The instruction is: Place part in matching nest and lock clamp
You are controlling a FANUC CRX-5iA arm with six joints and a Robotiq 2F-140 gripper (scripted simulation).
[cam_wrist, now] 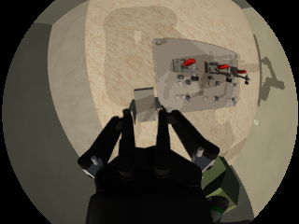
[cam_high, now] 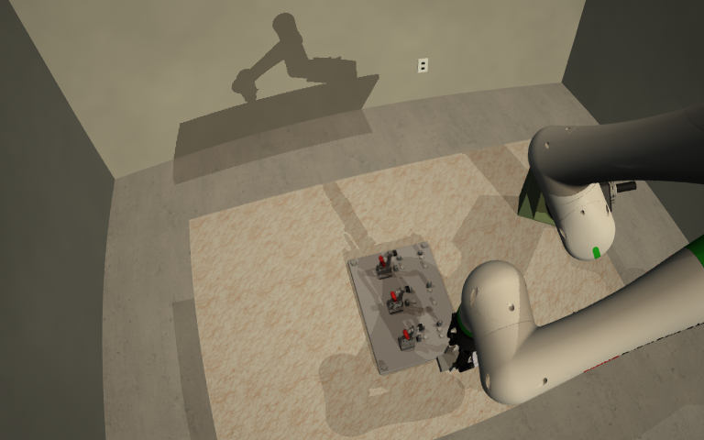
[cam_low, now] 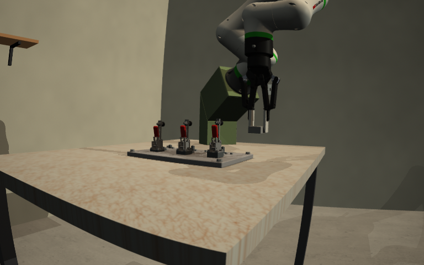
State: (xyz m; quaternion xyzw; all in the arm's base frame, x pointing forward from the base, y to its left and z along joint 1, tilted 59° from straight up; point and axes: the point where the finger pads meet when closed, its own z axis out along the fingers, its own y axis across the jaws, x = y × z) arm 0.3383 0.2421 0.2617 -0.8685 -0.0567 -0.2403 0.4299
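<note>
Right now my hand is 180 mm to the left of the grey fixture plate, 120 mm short of it and 120 mm above it. Also, from my hand: grey part (30 mm below).
</note>
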